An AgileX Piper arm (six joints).
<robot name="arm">
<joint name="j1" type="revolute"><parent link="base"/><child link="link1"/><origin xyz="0.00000 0.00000 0.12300"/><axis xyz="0 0 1"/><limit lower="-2.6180" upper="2.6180"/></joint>
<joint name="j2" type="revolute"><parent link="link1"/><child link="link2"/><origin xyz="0.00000 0.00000 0.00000"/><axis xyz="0 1 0"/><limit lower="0.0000" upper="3.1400"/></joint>
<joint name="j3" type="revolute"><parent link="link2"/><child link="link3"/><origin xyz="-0.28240 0.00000 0.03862"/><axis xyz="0 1 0"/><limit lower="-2.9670" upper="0.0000"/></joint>
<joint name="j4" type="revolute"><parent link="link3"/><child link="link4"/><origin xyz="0.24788 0.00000 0.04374"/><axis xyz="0.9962 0 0.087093"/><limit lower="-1.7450" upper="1.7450"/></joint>
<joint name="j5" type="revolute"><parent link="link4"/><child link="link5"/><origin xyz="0.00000 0.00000 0.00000"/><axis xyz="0 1 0"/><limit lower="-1.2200" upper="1.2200"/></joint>
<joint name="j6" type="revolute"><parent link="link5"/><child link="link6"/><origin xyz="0.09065 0.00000 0.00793"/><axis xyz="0.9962 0 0.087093"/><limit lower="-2.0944" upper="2.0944"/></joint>
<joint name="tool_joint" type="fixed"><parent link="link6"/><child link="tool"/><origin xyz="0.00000 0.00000 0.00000" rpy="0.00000 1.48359 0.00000"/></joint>
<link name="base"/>
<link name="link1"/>
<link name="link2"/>
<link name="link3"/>
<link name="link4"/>
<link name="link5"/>
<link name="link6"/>
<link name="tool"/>
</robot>
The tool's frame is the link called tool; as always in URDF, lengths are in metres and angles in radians.
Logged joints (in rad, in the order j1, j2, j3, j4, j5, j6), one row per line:
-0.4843, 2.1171, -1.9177, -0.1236, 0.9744, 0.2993
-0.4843, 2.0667, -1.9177, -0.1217, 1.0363, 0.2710
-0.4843, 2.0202, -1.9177, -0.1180, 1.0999, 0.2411
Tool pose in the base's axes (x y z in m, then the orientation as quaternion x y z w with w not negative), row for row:
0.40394, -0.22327, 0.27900, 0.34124, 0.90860, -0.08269, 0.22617
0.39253, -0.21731, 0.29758, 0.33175, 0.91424, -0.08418, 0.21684
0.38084, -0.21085, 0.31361, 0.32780, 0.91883, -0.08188, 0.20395
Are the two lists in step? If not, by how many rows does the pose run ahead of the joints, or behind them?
The pose runs 1 row ahead of the joints: the pose in row i belongs to the joints in row i + 1.
